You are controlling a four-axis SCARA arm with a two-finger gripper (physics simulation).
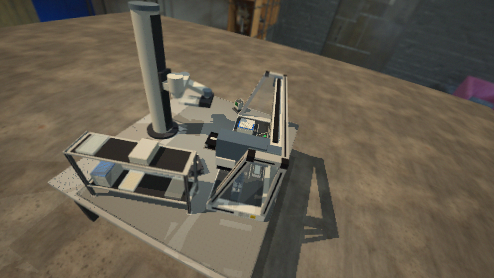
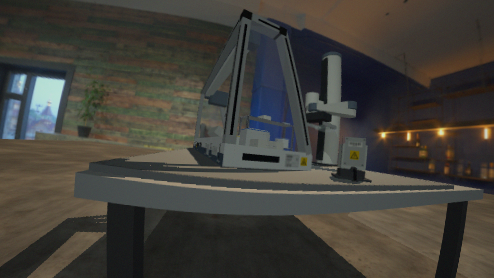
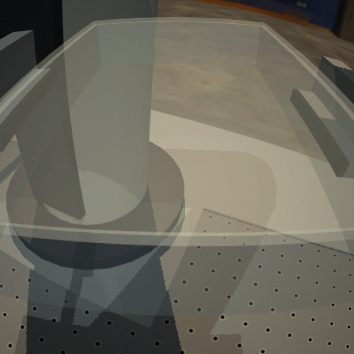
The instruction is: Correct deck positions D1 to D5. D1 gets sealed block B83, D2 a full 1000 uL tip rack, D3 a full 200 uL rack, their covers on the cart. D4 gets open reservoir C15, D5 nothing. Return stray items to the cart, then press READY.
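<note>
My gripper (image 1: 199, 102) (image 2: 318, 118) (image 3: 177, 56) is shut on a clear cover (image 3: 210, 239), held by its long sides above the table near the column's base. The cart (image 1: 188, 195) bears a flat pale item (image 1: 91, 144) and a white box (image 1: 144, 151) on top. A blue-topped box (image 1: 106, 172) and a cream slab (image 1: 132, 181) are below. In the deck machine (image 1: 285, 110) (image 2: 235, 156) stands a blue-and-white tip rack (image 1: 246, 124). A white block (image 2: 255, 137) shows through its frame. Labels and deck numbers are too small to read.
The arm's column (image 1: 150, 70) (image 2: 330, 100) (image 3: 112, 100) stands on the perforated table (image 1: 215, 250) (image 2: 270, 196). A small panel device (image 1: 238, 104) (image 2: 352, 154) stands beside the deck machine's far end. A grey housing (image 1: 240, 144) spans the deck. A black unit (image 1: 211, 140) sits between column and machine.
</note>
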